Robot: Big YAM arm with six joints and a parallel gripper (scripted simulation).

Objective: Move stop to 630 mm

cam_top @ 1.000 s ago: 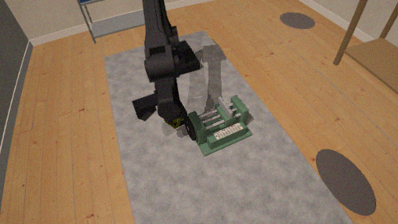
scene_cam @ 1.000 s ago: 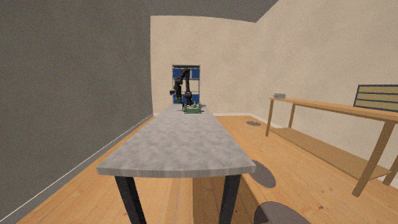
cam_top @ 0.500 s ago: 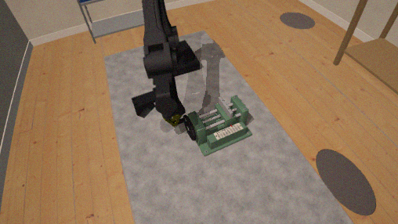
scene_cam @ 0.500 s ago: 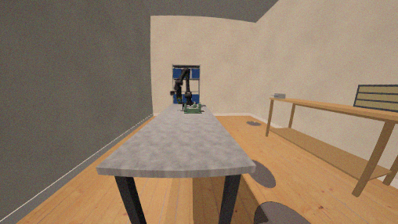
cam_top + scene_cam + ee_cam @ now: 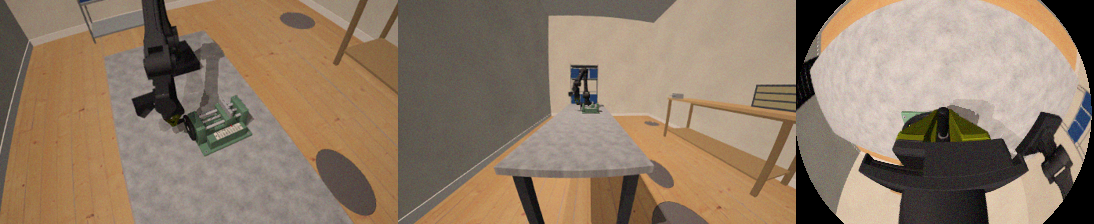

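Right now my hand is 30 mm to the right of the black handwheel, 10 mm short of it and 10 mm above it. The rest, counted from my hand: grey stop block 190 mm to the left, 50 mm ahead, 10 mm below.
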